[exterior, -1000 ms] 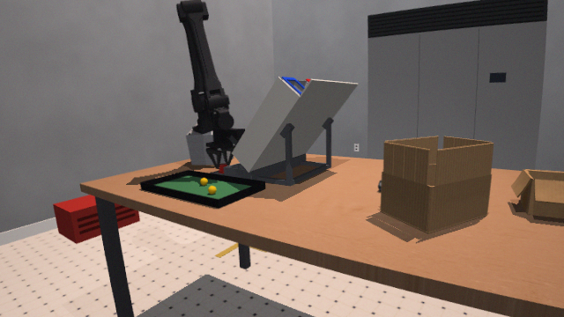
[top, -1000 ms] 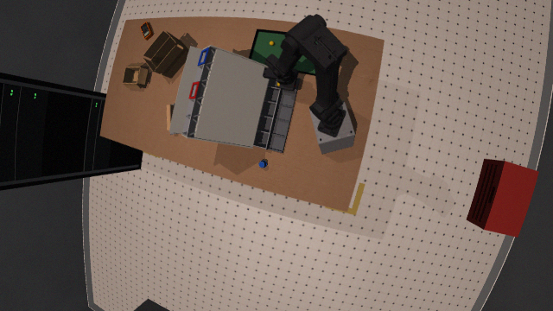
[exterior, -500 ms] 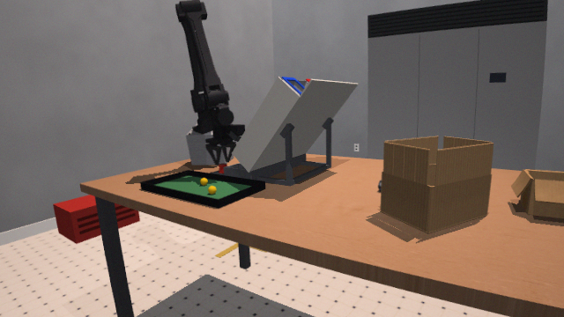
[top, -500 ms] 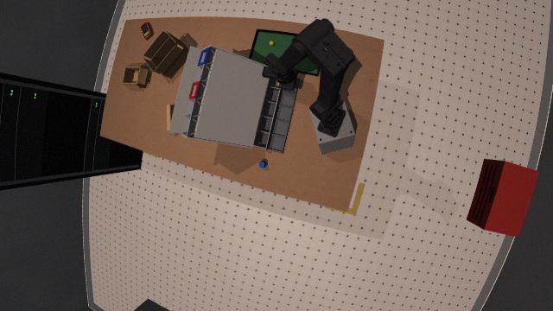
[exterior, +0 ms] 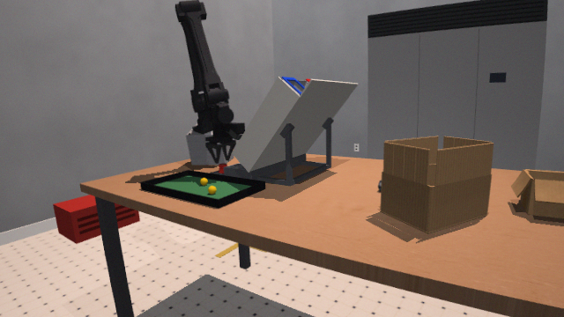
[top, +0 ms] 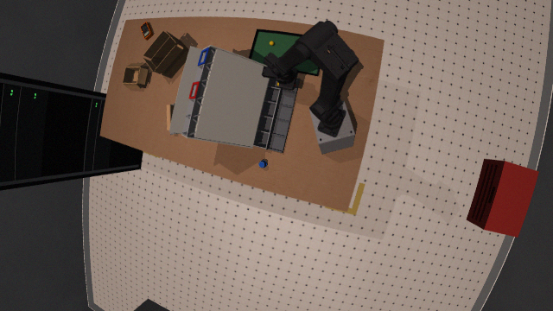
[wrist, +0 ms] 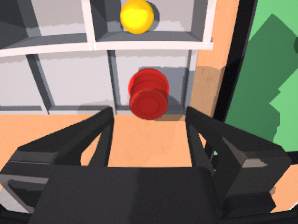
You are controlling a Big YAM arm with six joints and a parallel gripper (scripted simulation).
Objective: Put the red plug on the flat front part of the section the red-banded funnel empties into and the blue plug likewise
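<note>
Right now the green tray is 100 mm ahead of my hand, 170 mm to the right of it and 50 mm below it. From my hand the other things lie so: cardboard box 760 mm ahead, 40 mm to the left, 10 mm above; then sloped grey cover 170 mm ahead, 180 mm to the left, 150 mm above.
</note>
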